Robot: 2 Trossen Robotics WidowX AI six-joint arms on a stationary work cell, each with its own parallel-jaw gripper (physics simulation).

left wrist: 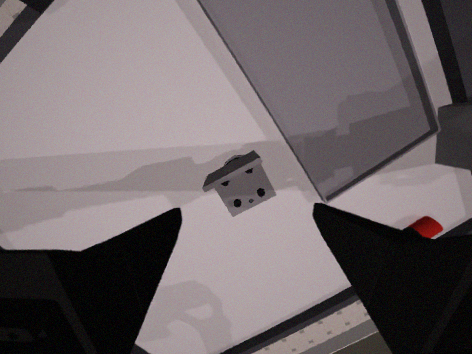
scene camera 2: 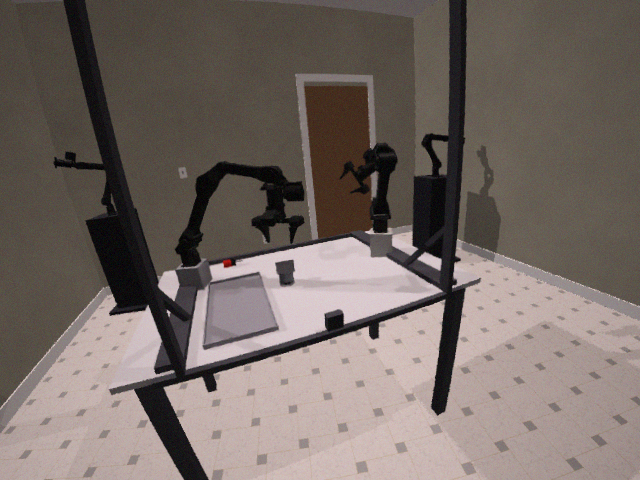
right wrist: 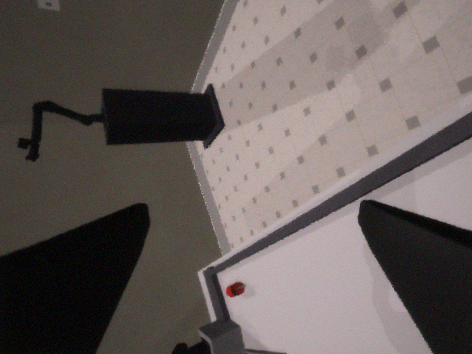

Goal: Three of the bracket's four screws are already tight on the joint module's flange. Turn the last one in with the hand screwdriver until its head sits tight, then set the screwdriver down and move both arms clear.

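Where they show: left gripper, fingertip midpoint: [left wrist: 247,211] [scene camera 2: 280,243]; right gripper, fingertip midpoint: [scene camera 2: 344,186] [right wrist: 253,212]; left arm's base, link origin: [scene camera 2: 191,263] [right wrist: 207,350]; right arm's base, link origin: [scene camera 2: 380,230].
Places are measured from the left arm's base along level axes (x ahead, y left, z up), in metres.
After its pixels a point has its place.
The grey bracket [scene camera 2: 284,266] @(x 0.405, y -0.072, z -0.013 m) [left wrist: 245,190] @(x 0.399, y -0.030, z -0.035 m) sits on the grey joint module [scene camera 2: 286,279] @(x 0.404, y -0.065, z -0.072 m) near the table's middle. In the left wrist view its face shows several dark round spots; whether each is a screw or a hole is too small to tell. The red-handled screwdriver [scene camera 2: 227,263] @(x 0.089, y 0.160, z -0.078 m) [left wrist: 426,227] @(x 0.090, y 0.162, z -0.075 m) [right wrist: 235,289] @(x 0.118, y 0.188, z -0.072 m) lies at the table's far edge, near the left arm's base. My left gripper [scene camera 2: 279,240] @(x 0.399, y -0.061, z 0.079 m) [left wrist: 247,211] @(x 0.399, y -0.061, z 0.079 m) is open and empty, pointing down above and behind the bracket. My right gripper [scene camera 2: 346,184] @(x 0.698, y 0.437, z 0.202 m) [right wrist: 253,212] @(x 0.698, y 0.437, z 0.202 m) is open and empty, raised high at the right.
A shallow grey tray [scene camera 2: 240,310] @(x 0.258, y -0.225, z -0.097 m) [left wrist: 320,75] @(x 0.243, y -0.149, z -0.097 m) lies left of the joint module in the scene view. A small black box [scene camera 2: 333,319] @(x 0.573, y -0.366, z -0.056 m) stands at the near table edge. Dark frame posts [scene camera 2: 456,129] @(x 0.970, y -0.214, z 0.429 m) rise at the table's sides. Black pedestals [scene camera 2: 429,211] [right wrist: 155,117] with small arms stand beyond the table.
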